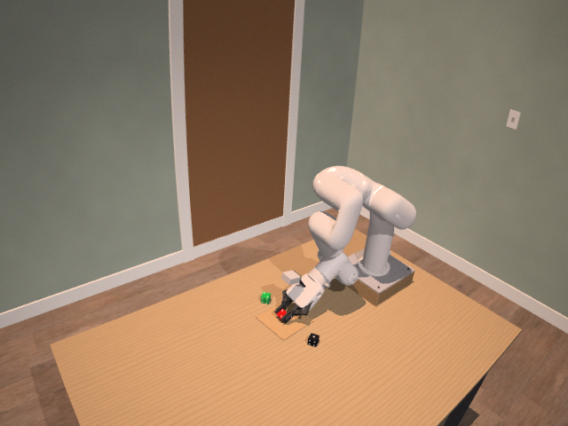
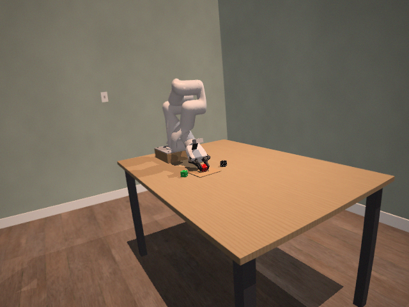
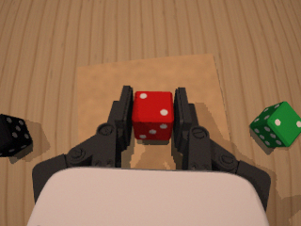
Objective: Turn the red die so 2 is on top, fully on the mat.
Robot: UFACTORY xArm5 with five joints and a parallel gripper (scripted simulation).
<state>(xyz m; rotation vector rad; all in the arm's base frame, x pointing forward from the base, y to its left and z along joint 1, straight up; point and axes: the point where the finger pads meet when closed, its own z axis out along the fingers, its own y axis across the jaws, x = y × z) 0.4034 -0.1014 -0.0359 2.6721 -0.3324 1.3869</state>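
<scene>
Now: hand 10 mm above the red die. From my hand the other things lie so: tan mat: 30 mm below; then black die: 140 mm to the left, 20 mm below, 10 mm ahead; then green die: 110 mm to the right, 30 mm behind, 20 mm below.
</scene>
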